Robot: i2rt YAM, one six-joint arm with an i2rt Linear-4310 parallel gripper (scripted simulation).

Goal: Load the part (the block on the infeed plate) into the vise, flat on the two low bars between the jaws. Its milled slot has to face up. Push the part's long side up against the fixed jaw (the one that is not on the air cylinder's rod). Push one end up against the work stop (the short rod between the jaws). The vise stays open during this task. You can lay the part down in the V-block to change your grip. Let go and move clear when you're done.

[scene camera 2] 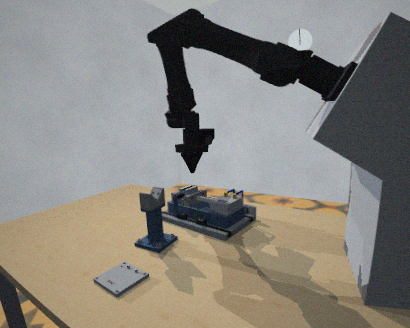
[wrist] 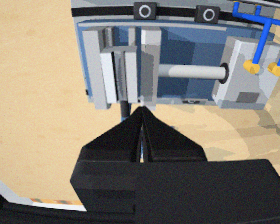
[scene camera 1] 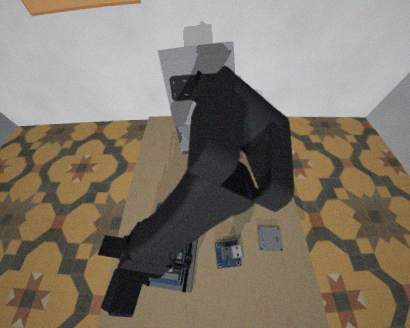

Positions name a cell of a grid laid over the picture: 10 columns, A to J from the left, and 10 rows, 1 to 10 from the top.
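Note:
The moving jaw (wrist: F2) is visible, as are the air cylinder rod (wrist: F4), the vise (wrist: G3) and a part (wrist: E3). The gripper (scene camera 2: E6) also appears at (wrist: F6).

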